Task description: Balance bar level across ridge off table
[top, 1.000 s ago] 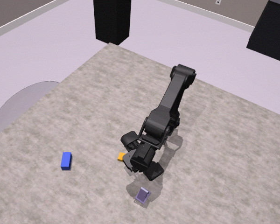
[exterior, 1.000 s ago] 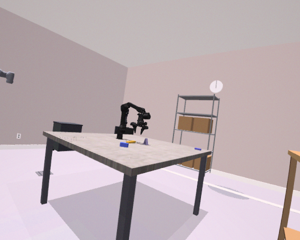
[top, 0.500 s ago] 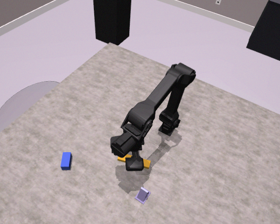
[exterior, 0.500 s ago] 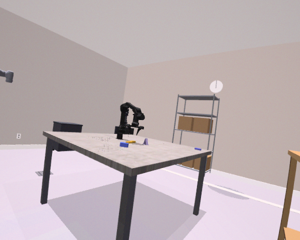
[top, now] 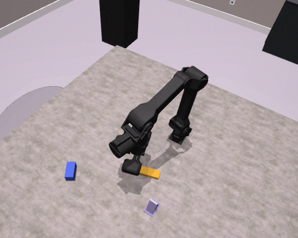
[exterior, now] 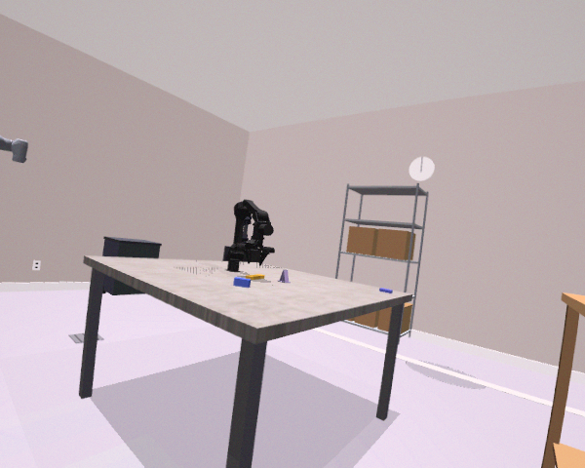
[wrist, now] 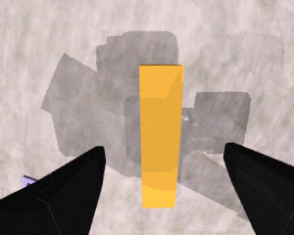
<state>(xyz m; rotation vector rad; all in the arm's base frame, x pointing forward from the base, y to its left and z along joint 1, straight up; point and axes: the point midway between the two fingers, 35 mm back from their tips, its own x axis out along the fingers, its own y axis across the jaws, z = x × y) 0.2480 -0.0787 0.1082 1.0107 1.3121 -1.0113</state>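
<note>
Right now my gripper tip is 1 cm past the orange bar, 3 cm to the right of it and 7 cm above it.
</note>
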